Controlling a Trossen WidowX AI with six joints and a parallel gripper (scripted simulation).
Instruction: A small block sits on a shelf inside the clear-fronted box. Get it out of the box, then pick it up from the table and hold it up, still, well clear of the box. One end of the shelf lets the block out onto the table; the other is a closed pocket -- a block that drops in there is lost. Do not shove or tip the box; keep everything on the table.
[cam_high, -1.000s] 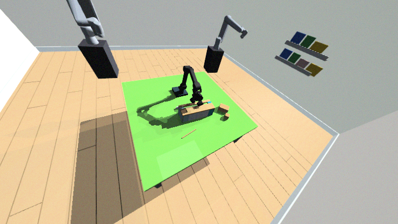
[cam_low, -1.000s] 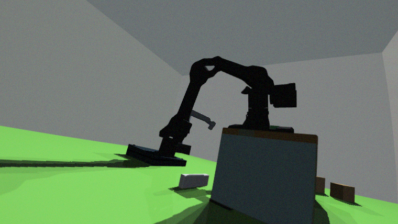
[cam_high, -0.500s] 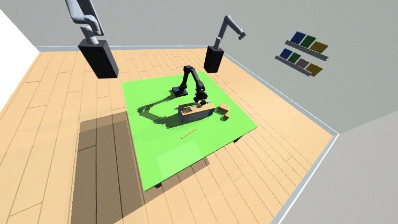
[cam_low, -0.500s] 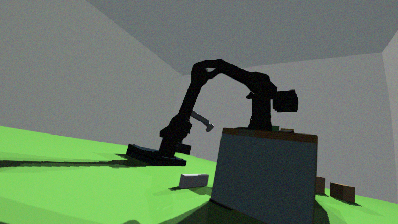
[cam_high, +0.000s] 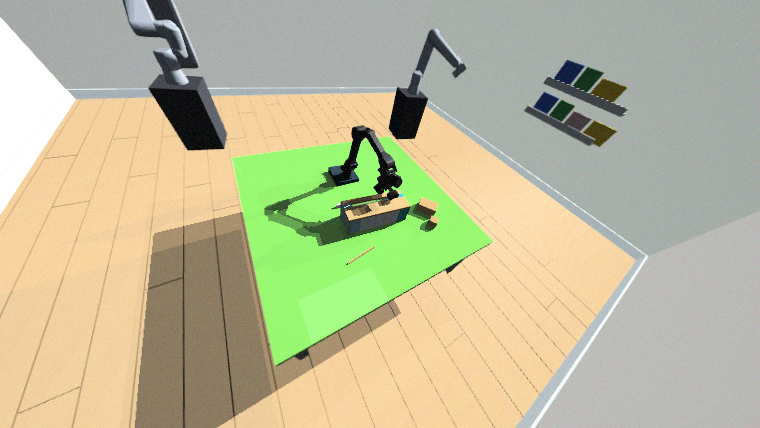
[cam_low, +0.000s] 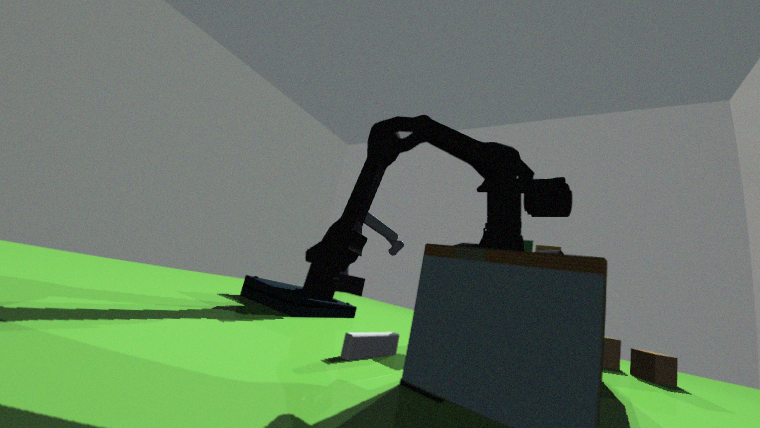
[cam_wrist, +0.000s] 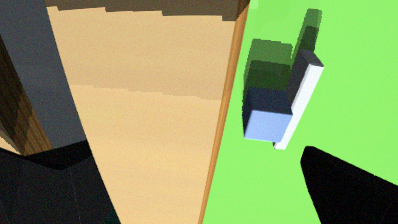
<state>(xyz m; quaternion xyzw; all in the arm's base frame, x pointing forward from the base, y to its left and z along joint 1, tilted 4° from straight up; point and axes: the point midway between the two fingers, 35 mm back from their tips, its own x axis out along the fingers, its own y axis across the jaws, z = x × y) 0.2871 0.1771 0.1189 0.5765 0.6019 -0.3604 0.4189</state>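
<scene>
Right now my gripper tip is 2 cm past the blue block, 3 cm to the right of it and 7 cm above it. From my gripper tip the other things lie so: thin stick 31 cm ahead, 27 cm to the right, 9 cm below; box 5 cm ahead, 12 cm to the right, 3 cm below.
</scene>
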